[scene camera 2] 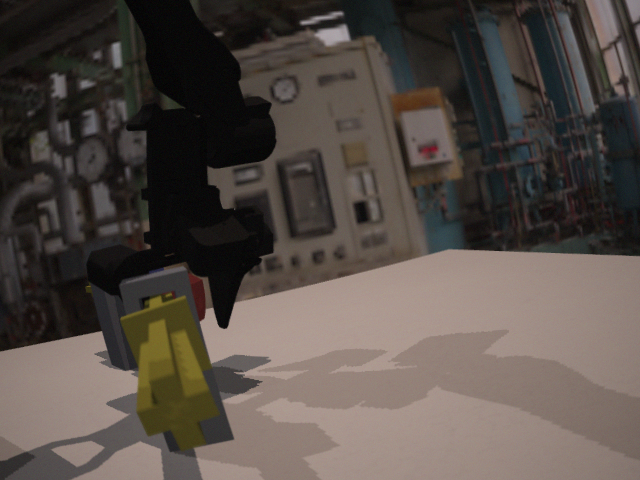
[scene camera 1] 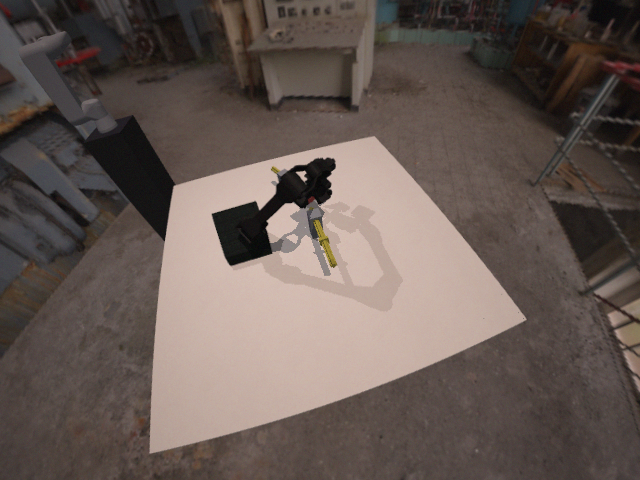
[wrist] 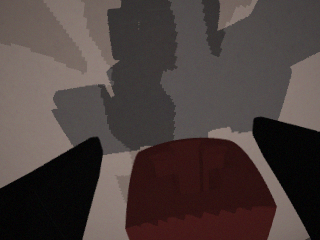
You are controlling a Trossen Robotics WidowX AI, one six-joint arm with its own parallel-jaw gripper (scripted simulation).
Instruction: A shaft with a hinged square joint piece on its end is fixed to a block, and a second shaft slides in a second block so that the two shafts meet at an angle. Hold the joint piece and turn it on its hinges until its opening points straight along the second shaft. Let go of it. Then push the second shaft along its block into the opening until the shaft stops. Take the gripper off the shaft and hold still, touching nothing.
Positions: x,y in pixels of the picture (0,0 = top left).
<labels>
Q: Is my gripper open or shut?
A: Open.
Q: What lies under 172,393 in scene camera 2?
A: A yellow shaft.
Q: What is my gripper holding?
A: Nothing.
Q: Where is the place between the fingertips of my gripper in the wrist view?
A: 177,135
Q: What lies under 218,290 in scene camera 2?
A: My gripper.
</labels>
